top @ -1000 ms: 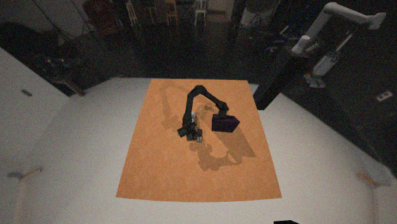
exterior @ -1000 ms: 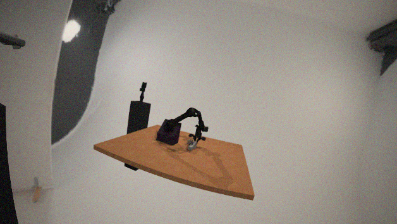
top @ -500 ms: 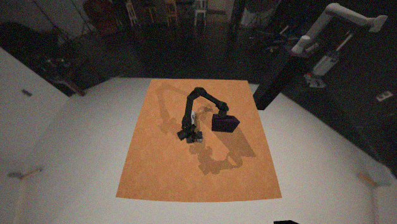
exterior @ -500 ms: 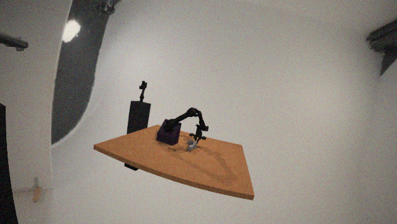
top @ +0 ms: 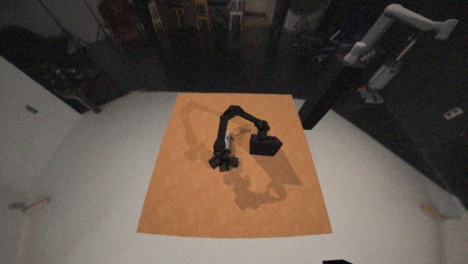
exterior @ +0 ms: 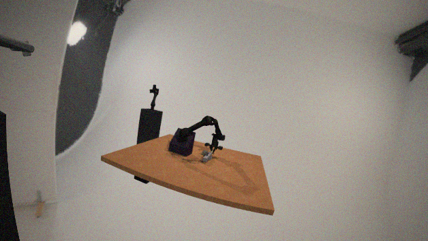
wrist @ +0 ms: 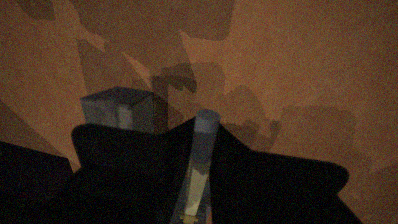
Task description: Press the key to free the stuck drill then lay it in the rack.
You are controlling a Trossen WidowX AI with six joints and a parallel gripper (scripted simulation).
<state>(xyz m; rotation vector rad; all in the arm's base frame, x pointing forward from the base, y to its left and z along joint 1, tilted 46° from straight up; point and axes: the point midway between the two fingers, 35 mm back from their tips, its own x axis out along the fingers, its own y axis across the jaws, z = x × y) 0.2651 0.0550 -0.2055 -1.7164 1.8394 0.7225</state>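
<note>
Now: gripper tip 4 cm to the left of the pale cylindrical drill and 3 cm below it. Also, from my gripper tip: grey rack: 7 cm behind, 2 cm to the right.
</note>
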